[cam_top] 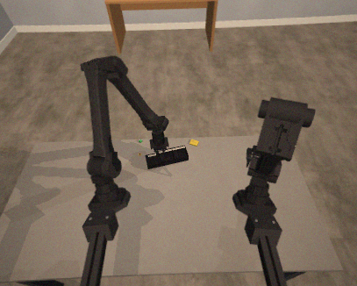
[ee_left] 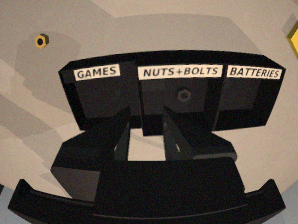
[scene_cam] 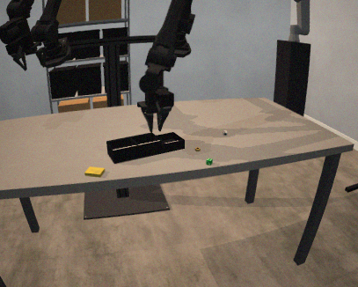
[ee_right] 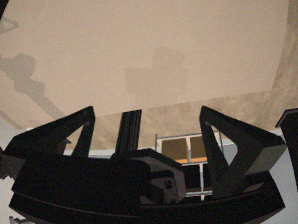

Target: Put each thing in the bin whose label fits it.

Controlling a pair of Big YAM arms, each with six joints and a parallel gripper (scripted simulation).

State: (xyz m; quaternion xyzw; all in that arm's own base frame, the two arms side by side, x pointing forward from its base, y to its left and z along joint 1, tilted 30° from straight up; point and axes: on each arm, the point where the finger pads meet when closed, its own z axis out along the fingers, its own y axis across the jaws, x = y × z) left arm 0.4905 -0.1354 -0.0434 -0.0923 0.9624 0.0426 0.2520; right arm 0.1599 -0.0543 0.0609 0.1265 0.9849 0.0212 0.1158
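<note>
Right now the small yellow ring is 14 cm to the left of my left hand, 7 cm below it and 3 cm ahead of it. From my left hand the other things lie so: small black piece: 6 cm below, 5 cm to the right; then green cube: 14 cm to the left, 14 cm ahead, 7 cm below; then flat yellow piece: 20 cm to the right, 13 cm ahead, 7 cm below.
</note>
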